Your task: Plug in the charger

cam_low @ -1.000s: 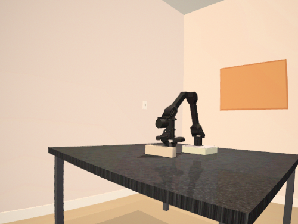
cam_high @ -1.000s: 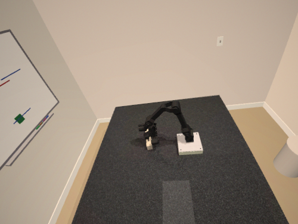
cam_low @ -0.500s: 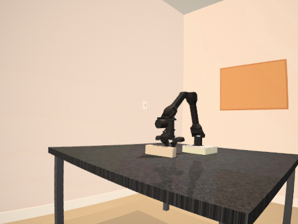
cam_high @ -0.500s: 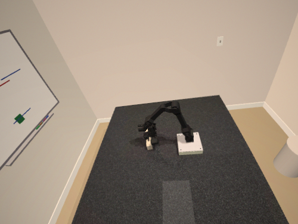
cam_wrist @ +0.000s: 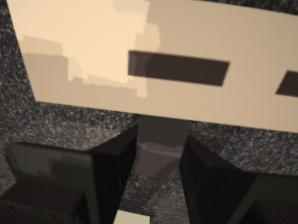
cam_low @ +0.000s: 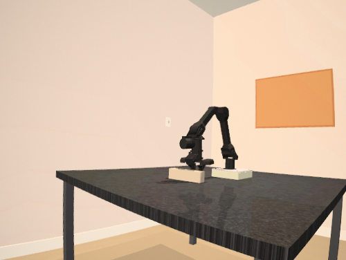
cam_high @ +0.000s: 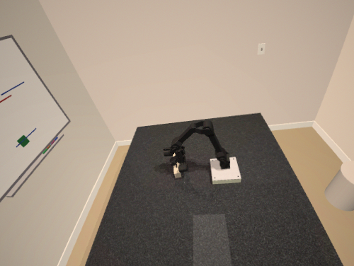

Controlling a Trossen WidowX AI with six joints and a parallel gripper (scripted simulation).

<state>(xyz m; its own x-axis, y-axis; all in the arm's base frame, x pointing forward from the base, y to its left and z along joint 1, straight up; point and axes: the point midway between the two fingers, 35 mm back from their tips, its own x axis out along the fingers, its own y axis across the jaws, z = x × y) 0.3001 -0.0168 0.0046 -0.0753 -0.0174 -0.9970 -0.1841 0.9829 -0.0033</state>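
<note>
Right now the grey charger is 20 mm ahead of my gripper tip and 10 mm above it.
</note>
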